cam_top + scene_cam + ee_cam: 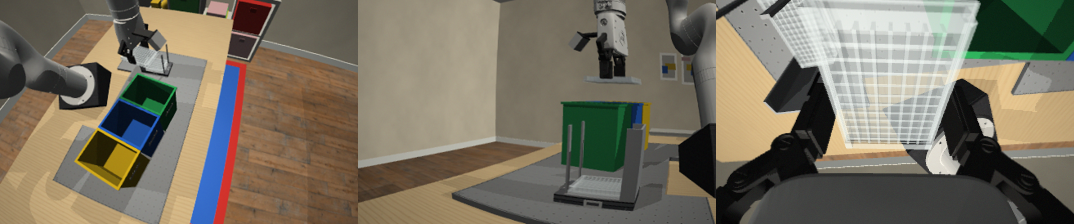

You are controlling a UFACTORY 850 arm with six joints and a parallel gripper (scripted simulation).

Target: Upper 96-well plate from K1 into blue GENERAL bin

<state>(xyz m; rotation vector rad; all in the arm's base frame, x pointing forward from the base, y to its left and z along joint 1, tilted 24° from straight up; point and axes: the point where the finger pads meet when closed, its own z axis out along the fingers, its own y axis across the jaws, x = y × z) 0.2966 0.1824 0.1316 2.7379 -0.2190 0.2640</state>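
Right now my hand is 250 mm to the left of the blue bin, 160 mm above it and 40 mm short of it. Also, from my hand: yellow bin 380 mm to the right, 160 mm below, 20 mm ahead; green bin 160 mm below, 120 mm to the right, 70 mm ahead.
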